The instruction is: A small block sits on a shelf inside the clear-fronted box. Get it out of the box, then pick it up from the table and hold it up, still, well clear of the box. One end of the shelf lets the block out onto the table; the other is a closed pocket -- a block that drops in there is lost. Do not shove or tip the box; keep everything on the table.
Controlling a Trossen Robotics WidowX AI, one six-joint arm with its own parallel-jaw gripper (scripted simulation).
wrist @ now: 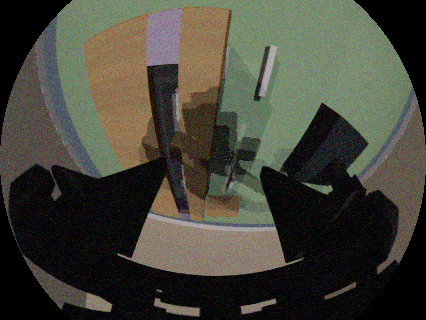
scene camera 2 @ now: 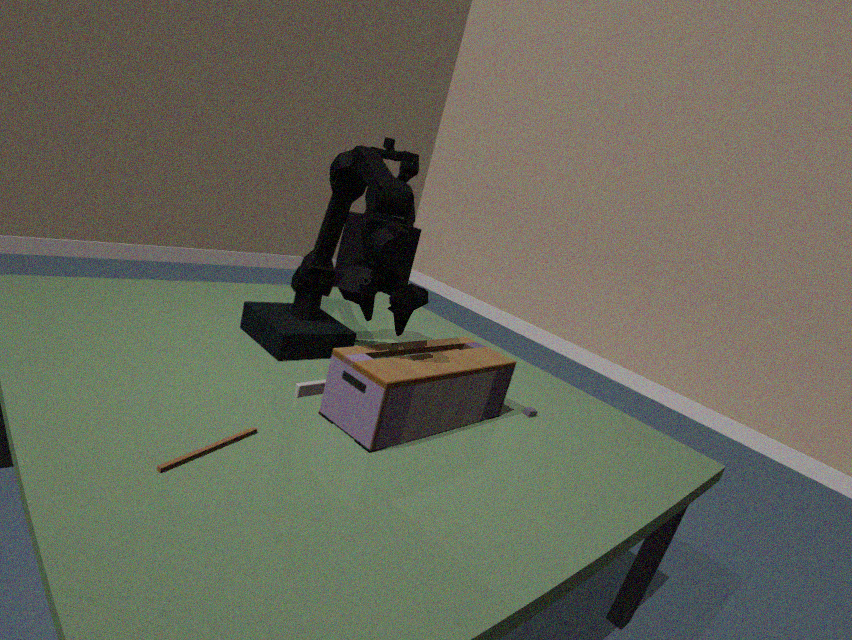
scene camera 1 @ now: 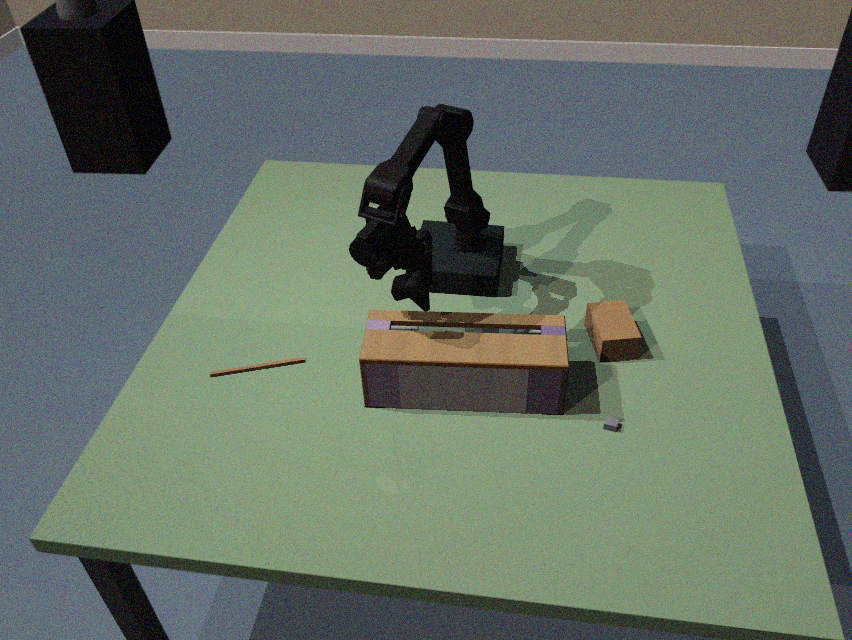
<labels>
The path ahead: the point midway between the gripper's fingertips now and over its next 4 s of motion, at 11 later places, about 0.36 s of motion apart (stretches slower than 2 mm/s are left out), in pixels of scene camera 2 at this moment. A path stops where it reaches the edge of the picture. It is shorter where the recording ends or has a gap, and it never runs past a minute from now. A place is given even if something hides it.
The gripper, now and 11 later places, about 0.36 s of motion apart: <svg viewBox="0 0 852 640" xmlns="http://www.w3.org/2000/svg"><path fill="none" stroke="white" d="M383 327L384 332L383 340L381 349L379 357L377 362L383 362L393 361L404 360L413 359L423 358L432 356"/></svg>
</labels>
